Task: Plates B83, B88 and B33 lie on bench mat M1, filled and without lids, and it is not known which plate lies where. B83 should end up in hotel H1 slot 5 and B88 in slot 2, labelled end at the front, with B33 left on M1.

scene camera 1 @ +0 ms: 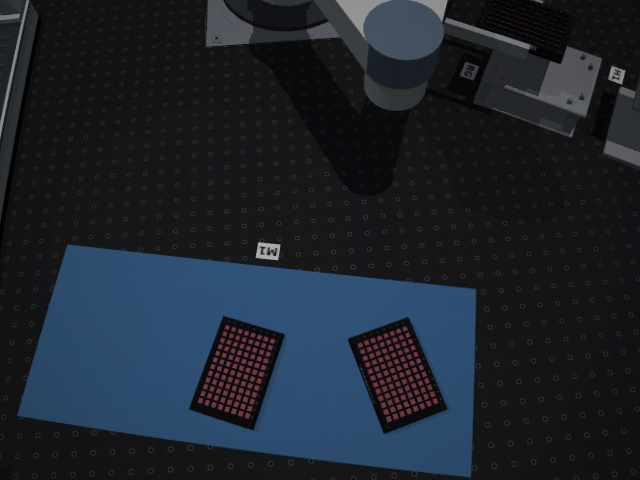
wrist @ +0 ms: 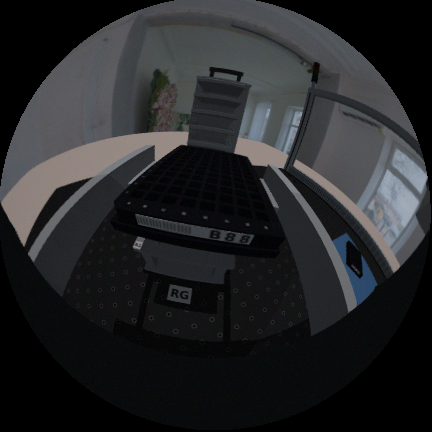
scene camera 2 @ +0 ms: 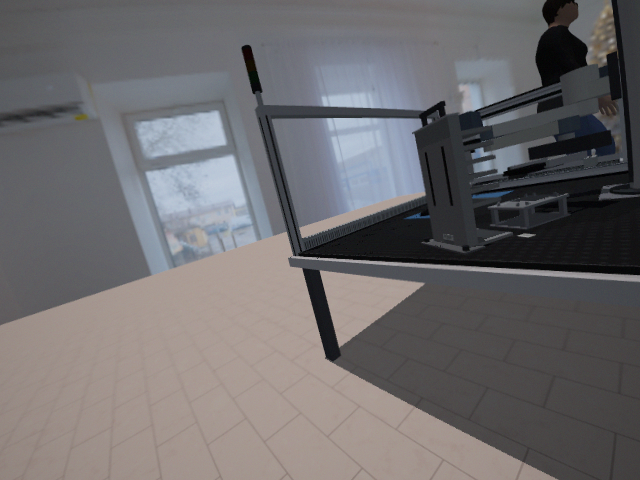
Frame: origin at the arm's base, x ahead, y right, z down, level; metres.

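Seen in the pictures: gripper, fingertip midpoint: [scene camera 1: 537, 23] [wrist: 209, 160] [scene camera 2: 528, 166].
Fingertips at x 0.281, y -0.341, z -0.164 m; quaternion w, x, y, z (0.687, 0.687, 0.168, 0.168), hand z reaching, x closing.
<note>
A point is followed by its place in that frame.
My gripper [scene camera 1: 535, 23] @[y -0.341, x 0.281, z -0.164 m] [wrist: 209, 160] @[y -0.341, x 0.281, z -0.164 m] is shut on plate B88 [scene camera 1: 522, 25] @[y -0.320, x 0.282, z -0.162 m] [wrist: 200, 185] @[y -0.304, x 0.259, z -0.162 m], level above the stand at label RG. Its B88 label faces the wrist camera; the wells look dark there. Hotel H1 [scene camera 2: 444, 180] @[y -0.628, x 0.394, z -0.185 m] [wrist: 217, 115] @[y -0.494, x 0.356, z -0.209 m] stands beyond the plate's far end in the wrist view, open shelves facing me; no plate shows on its visible shelves. Two lidless plates with pink wells, one left [scene camera 1: 237, 372] @[y 0.099, x 0.699, z -0.028 m] and one right [scene camera 1: 398, 374] @[y -0.105, x 0.717, z -0.029 m], lie turned at different angles on blue mat M1 [scene camera 1: 129, 310] [scene camera 2: 491, 195] @[y -0.511, x 0.333, z -0.112 m]. Their labels cannot be read.
The low RG stand [scene camera 1: 568, 82] @[y -0.412, x 0.314, z -0.073 m] [scene camera 2: 527, 204] @[y -0.450, x 0.269, z -0.074 m] [wrist: 185, 260] @[y -0.305, x 0.252, z -0.072 m] stands between the arm and H1. The arm's blue-grey cylinder [scene camera 1: 403, 31] @[y -0.113, x 0.434, z -0.326 m] is at the top of scene camera 1. A metal frame [scene camera 2: 281, 180] @[y -0.712, x 1.003, z -0.318 m] borders the table. A person [scene camera 2: 560, 56] stands behind it.
</note>
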